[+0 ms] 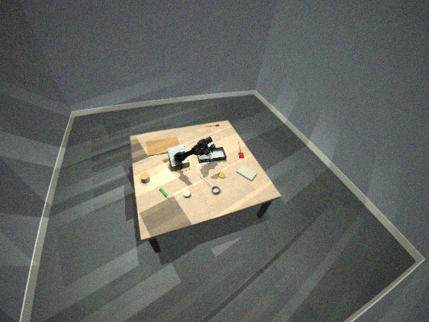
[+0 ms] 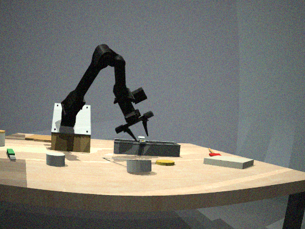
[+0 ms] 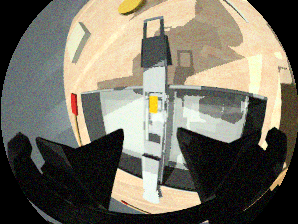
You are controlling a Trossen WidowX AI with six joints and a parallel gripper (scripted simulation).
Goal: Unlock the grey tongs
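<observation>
My gripper tip is now 30 mm to the left of the yellow lock piece and 10 mm above it. The rest, counted from my gripper tip: grey slab (280 mm ahead, 310 mm to the right, 60 mm below); roasting tin (30 mm ahead, 30 mm to the left, 40 mm below); red-headed tool (380 mm ahead, 70 mm below).
</observation>
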